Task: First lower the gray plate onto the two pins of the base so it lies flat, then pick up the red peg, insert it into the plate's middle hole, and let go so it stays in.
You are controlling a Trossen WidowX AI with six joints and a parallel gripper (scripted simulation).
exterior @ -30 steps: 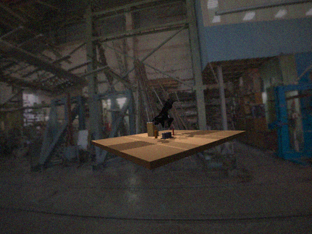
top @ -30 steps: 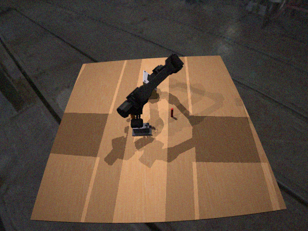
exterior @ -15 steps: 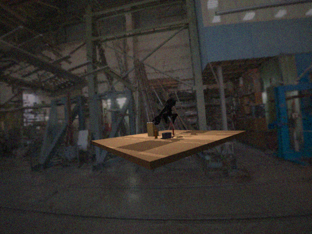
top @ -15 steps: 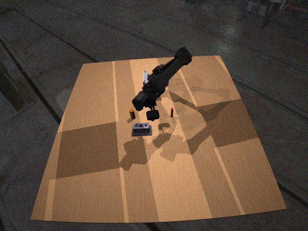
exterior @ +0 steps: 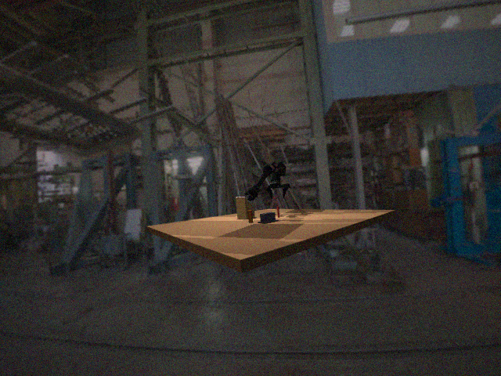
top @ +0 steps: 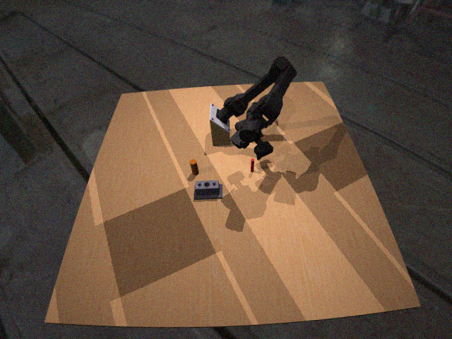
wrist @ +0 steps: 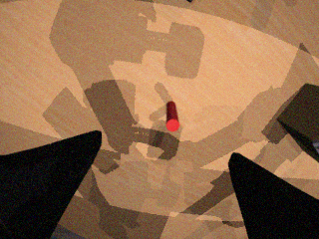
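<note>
Right now the red peg is 1 cm behind my gripper tip and 10 cm below it. The rest, counted from my gripper tip: base: 11 cm ahead, 18 cm to the right, 13 cm below; then gray plate: 11 cm ahead, 18 cm to the right, 9 cm below.
</note>
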